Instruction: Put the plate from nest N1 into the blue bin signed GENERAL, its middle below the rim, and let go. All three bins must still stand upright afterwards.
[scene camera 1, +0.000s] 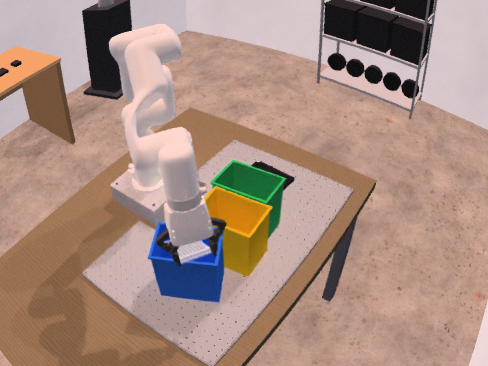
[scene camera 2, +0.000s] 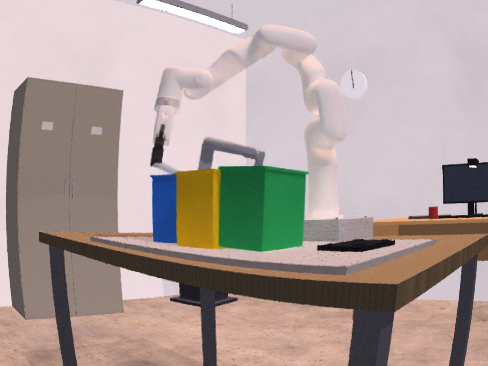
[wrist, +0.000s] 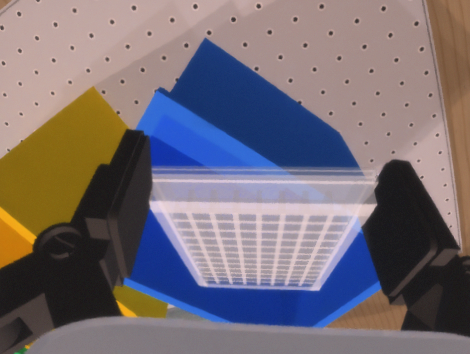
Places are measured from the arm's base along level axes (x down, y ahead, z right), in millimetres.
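Where they show: gripper, between the fingertips: (scene camera 1: 196, 257) (scene camera 2: 155, 164) (wrist: 265, 175); arm's base, origin of its link: (scene camera 1: 149, 180) (scene camera 2: 323, 219).
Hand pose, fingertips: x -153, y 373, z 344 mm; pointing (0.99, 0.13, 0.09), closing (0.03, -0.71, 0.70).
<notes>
Each offset is from my fingertips to the top centre of the thing. "spot": to the spot under its first point. Level surfaces: height alone.
The clear, pale plate with a grid of wells @[spot: dx -1, dy -12, dz -16 mm] (scene camera 1: 194, 251) (scene camera 2: 167, 168) (wrist: 257, 245) is held by its sides between the black fingers of my gripper (scene camera 1: 196, 256) (scene camera 2: 155, 164) (wrist: 265, 175). The plate is tilted and hangs over the mouth of the blue bin @[dx +33, dy -61, dz -57 mm] (scene camera 1: 190, 282) (scene camera 2: 164, 210) (wrist: 265, 115). In scene camera 2 it is above the rim, its lower end near rim height. The blue bin stands upright, turned relative to the plate in the wrist view. Its sign and nest N1 do not show. The lower part of the bin's inside is hidden.
The yellow bin @[dx +33, dy -4, dz -214 mm] (scene camera 1: 247, 250) (scene camera 2: 198, 210) (wrist: 55, 155) stands upright beside the blue one, and the green bin @[dx +27, dy -8, dz -339 mm] (scene camera 1: 276, 210) (scene camera 2: 262, 210) beyond it. A flat black object @[dx +198, dy -34, dz -570 mm] (scene camera 1: 289, 181) (scene camera 2: 356, 245) lies past the green bin on the perforated board @[dx +212 mm] (scene camera 1: 170, 325) (scene camera 2: 325, 260) (wrist: 300, 30).
</notes>
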